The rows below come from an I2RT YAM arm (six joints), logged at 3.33 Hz.
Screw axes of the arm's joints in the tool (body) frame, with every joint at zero. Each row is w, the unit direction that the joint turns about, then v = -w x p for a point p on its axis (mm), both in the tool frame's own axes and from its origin. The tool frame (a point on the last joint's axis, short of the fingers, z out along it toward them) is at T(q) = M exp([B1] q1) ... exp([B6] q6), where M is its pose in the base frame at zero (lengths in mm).
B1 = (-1, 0, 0, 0, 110.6, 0)
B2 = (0, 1, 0, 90.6, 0, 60)
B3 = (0, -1, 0, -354.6, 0, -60)
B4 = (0, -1, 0, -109.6, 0, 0)
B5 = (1, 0, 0, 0, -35.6, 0)
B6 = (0, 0, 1, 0, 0, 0)
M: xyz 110.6 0 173.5 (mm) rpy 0 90 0 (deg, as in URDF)
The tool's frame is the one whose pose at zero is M.
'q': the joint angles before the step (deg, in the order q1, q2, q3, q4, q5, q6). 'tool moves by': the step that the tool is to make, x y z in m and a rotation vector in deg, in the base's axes. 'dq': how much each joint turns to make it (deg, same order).
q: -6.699 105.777 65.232 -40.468 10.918 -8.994
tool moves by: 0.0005 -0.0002 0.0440 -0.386 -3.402 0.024
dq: -0.026 -4.743 4.520 -5.830 -0.023 -0.048
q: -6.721 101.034 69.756 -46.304 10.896 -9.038
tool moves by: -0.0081 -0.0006 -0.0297 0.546 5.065 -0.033
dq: -0.269 2.479 -3.744 1.175 0.021 -0.247
